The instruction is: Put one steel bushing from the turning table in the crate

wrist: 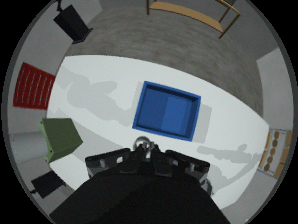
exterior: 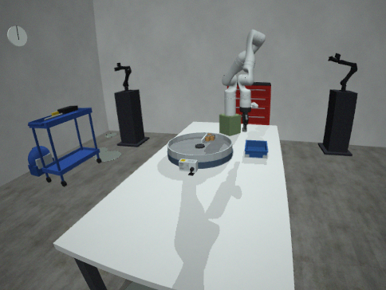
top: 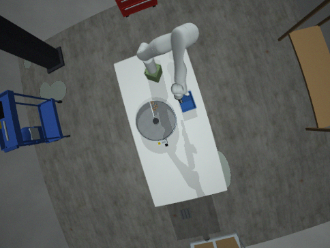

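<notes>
My gripper is now 40 mm short of the blue crate, 80 mm to the right of it and 130 mm above it. Round my hand: round grey turning table: 130 mm ahead, 280 mm to the right, 110 mm below.
</notes>
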